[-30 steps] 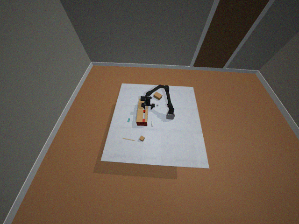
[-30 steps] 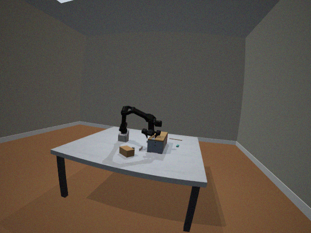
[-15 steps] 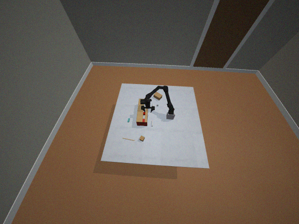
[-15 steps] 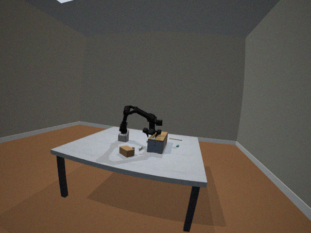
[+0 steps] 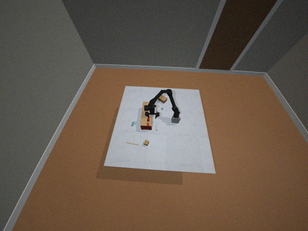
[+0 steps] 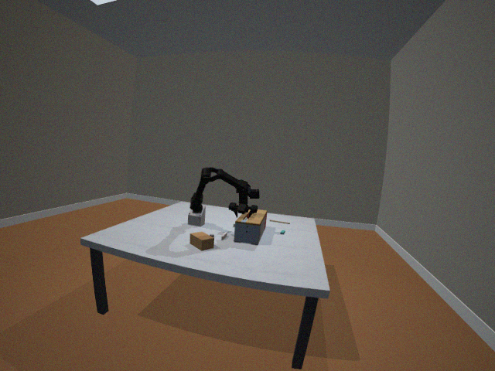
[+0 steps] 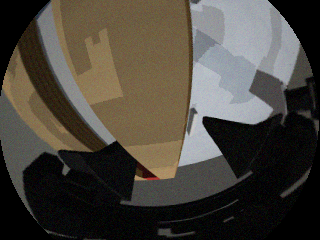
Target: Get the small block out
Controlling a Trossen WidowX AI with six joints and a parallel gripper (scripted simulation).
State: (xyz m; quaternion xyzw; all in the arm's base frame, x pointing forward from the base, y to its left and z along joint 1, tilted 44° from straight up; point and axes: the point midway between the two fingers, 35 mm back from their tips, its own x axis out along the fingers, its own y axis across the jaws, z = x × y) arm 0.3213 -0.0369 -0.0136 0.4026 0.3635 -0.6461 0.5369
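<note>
The red block lies 50 mm ahead of my gripper tip and 20 mm to the left of it. Also, from my gripper tip: grey bit 210 mm to the right, 160 mm behind, 80 mm below; then long box 60 mm to the right, 30 mm ahead, 20 mm below; then teal piece 280 mm ahead, 80 mm below, 30 mm to the left.
</note>
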